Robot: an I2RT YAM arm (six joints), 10 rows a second.
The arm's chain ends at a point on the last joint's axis. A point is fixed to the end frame.
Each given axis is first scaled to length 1.
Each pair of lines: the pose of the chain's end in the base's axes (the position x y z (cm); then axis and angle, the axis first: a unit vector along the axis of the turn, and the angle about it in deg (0 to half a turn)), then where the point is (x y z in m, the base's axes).
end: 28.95, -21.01, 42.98, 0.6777, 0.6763, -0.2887, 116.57
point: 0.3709 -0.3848 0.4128
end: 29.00, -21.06, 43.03, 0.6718, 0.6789, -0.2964, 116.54
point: 0.3715 -0.3854 0.4145
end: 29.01, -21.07, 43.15, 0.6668, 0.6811, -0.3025, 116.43
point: 0.3718 -0.3855 0.4168
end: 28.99, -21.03, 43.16, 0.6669, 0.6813, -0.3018, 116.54
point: 0.3716 -0.3850 0.4165
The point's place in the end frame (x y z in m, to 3 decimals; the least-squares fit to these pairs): -0.038 0.032 0.187
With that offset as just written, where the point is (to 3 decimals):
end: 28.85, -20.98, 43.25, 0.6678, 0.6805, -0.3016, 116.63
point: 0.370 -0.385 0.417
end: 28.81, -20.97, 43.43, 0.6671, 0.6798, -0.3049, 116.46
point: 0.369 -0.385 0.420
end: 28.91, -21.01, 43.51, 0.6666, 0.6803, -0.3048, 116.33
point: 0.370 -0.385 0.421
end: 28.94, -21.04, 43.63, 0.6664, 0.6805, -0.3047, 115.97
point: 0.371 -0.385 0.423
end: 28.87, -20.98, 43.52, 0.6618, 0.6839, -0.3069, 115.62
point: 0.372 -0.384 0.424
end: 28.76, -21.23, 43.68, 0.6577, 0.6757, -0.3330, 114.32
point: 0.367 -0.389 0.433
